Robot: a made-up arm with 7 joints.
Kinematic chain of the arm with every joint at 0, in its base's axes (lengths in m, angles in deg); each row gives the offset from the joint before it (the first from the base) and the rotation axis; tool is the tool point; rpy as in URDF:
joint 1: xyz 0 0 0.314 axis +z
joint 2: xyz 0 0 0 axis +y
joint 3: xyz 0 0 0.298 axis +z
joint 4: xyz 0.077 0 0 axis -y
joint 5: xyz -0.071 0 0.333 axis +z
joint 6: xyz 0 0 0 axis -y
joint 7: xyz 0.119 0 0 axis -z
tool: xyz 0 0 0 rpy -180 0 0
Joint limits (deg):
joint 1: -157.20..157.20
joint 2: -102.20..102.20
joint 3: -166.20..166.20
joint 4: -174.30..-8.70
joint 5: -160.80..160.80
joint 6: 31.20..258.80
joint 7: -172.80..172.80
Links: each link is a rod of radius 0.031 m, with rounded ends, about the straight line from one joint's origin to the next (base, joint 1, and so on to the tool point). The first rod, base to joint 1, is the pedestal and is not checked.
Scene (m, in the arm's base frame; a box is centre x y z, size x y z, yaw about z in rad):
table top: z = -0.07
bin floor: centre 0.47 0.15 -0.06 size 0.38 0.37 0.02 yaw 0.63
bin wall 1: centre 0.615 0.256 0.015 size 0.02 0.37 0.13 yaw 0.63
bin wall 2: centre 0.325 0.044 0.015 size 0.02 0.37 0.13 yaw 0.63
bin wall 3: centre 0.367 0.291 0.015 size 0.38 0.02 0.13 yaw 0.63
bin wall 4: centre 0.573 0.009 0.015 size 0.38 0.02 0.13 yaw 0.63
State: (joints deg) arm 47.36 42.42 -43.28 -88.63 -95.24 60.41 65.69
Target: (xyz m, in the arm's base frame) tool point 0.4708 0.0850 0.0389
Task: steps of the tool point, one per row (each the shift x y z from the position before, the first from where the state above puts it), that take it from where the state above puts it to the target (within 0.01 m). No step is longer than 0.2 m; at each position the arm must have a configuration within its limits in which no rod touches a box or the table.
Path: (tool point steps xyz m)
1: -0.0548 0.0059 -0.1853
2: -0.1057 -0.0259 -0.1497

